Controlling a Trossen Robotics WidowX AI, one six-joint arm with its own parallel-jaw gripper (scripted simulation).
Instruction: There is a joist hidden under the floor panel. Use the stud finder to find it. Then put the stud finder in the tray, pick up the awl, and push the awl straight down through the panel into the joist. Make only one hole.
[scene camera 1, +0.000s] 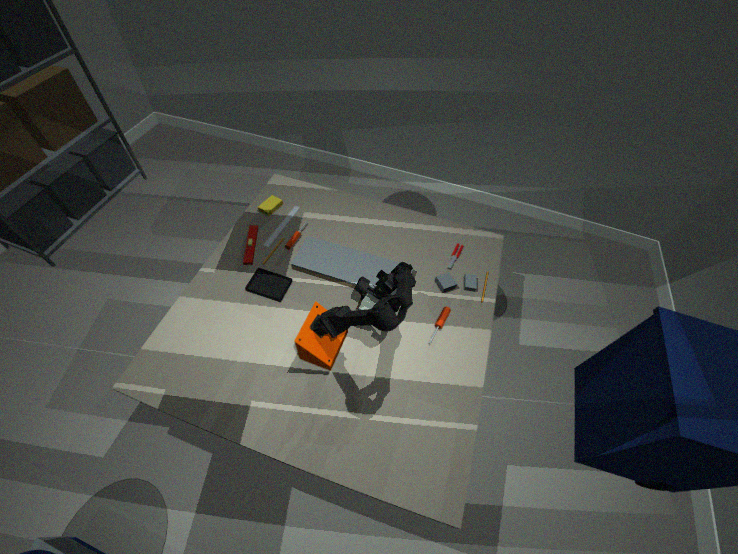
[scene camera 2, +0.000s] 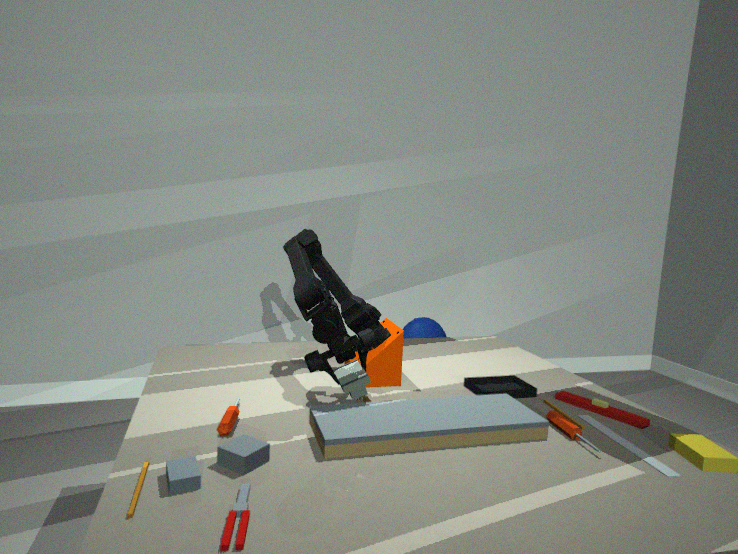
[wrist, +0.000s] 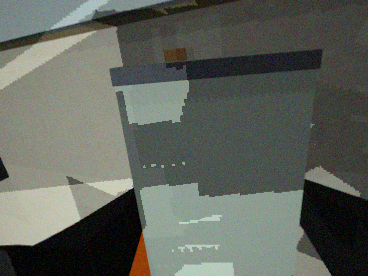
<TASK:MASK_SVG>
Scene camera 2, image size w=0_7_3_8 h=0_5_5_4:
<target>gripper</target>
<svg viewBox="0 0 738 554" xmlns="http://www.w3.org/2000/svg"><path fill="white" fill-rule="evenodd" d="M372 329L368 328L358 332L357 335L350 336L343 322L338 326L335 340L327 344L328 351L320 354L316 350L305 355L304 359L309 371L326 371L339 385L340 383L327 359L335 356L337 363L342 364L347 360L354 359L356 351L358 351L361 366L366 371L367 353L373 346L379 344L378 337Z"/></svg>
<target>stud finder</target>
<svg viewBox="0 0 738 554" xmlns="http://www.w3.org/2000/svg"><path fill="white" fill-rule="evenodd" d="M357 359L333 369L344 393L349 392L353 400L368 394L365 385L371 382L369 375Z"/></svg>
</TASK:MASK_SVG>
